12 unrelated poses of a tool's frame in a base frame.
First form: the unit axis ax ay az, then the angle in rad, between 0 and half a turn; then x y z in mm.
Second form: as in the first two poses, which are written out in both.
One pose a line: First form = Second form
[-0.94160 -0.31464 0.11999 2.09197 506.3 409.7 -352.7] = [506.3 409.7 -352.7 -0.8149 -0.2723 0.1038 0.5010]
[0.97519 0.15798 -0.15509 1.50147 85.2 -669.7 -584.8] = [85.2 -669.7 -584.8 0.6652 0.1078 -0.1058 0.7312]
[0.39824 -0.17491 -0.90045 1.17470 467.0 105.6 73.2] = [467.0 105.6 73.2 0.2207 -0.0969 -0.4990 0.8324]
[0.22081 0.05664 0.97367 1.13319 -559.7 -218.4 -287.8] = [-559.7 -218.4 -287.8 0.1185 0.0304 0.5226 0.8437]
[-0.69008 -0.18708 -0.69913 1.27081 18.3 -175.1 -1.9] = [18.3 -175.1 -1.9 -0.4096 -0.1110 -0.4149 0.8048]
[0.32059 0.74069 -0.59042 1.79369 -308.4 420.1 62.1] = [-308.4 420.1 62.1 0.2505 0.5787 -0.4613 0.6241]
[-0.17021 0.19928 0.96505 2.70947 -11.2 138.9 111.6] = [-11.2 138.9 111.6 -0.1663 0.1946 0.9426 0.2144]
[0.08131 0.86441 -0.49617 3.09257 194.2 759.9 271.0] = [194.2 759.9 271.0 0.0813 0.8642 -0.4960 0.0245]
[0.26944 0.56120 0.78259 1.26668 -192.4 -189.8 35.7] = [-192.4 -189.8 35.7 0.1595 0.3321 0.4632 0.8061]
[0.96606 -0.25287 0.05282 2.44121 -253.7 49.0 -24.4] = [-253.7 49.0 -24.4 0.9074 -0.2375 0.0496 0.3431]
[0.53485 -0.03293 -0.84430 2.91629 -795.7 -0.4 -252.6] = [-795.7 -0.4 -252.6 0.5315 -0.0327 -0.8390 0.1124]
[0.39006 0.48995 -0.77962 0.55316 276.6 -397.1 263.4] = [276.6 -397.1 263.4 0.1065 0.1338 -0.2129 0.9620]
